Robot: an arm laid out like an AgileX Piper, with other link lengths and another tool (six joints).
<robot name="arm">
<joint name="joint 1" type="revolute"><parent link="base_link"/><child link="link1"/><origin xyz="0 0 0.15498" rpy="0 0 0"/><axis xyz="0 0 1"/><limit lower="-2.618" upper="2.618"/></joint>
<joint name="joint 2" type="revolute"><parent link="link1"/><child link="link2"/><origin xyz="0 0 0" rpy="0 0 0"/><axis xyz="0 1 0"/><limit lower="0" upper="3.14"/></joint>
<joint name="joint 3" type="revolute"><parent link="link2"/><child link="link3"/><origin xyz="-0.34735 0 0.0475" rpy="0 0 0"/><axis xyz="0 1 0"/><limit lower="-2.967" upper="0"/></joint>
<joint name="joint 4" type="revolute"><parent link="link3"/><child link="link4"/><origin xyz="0.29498 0 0.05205" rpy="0 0 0"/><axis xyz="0.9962 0 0.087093"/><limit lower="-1.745" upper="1.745"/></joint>
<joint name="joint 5" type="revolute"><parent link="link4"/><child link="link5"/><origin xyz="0 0 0" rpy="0 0 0"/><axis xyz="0 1 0"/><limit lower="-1.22" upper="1.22"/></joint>
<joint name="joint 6" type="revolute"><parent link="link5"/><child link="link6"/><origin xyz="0.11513 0 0.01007" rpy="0 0 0"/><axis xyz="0.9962 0 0.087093"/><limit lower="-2.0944" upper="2.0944"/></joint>
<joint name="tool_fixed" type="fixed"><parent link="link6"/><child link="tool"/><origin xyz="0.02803 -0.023 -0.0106" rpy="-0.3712 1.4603 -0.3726"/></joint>
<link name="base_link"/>
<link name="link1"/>
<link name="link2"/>
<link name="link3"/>
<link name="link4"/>
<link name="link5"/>
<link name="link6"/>
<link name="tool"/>
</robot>
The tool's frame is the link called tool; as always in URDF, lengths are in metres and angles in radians.
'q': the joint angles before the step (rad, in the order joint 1, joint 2, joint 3, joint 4, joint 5, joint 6). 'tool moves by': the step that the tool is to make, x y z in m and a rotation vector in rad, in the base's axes. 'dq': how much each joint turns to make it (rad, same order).
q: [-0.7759 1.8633 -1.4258 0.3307 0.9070 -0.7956]
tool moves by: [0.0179 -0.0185 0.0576 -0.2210 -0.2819 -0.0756]
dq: [-0.0001 -0.0741 0.0016 0.1166 -0.2851 -0.0756]
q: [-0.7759 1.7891 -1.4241 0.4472 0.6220 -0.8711]
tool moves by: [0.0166 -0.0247 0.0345 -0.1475 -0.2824 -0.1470]
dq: [0.0041 -0.0004 0.0001 0.2665 -0.3214 -0.1493]
